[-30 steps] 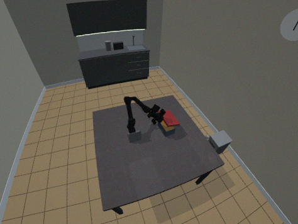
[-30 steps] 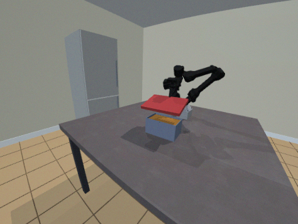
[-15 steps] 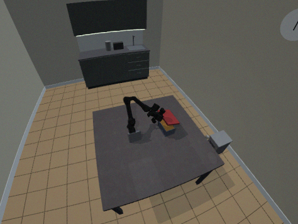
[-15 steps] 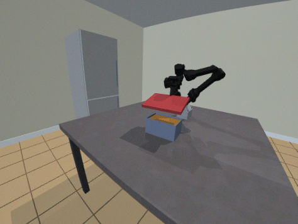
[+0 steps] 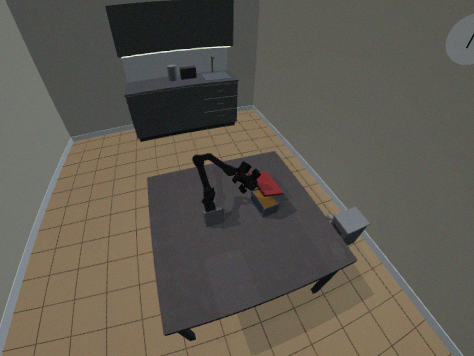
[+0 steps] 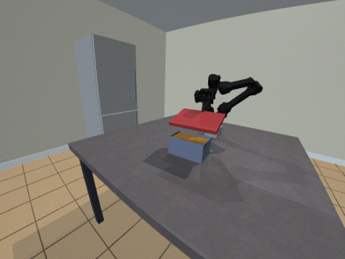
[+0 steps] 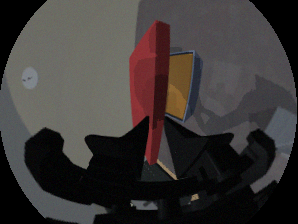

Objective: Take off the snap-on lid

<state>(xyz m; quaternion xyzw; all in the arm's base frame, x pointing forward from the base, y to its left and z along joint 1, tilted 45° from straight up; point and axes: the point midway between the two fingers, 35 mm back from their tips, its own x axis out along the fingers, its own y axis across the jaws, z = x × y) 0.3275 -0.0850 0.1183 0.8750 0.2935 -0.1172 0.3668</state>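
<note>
My gripper tip is 80 mm short of the lid and 20 mm above it. The rest, counted from my gripper tip: blue-grey storage box 70 mm ahead, 30 mm to the right, 180 mm below.
</note>
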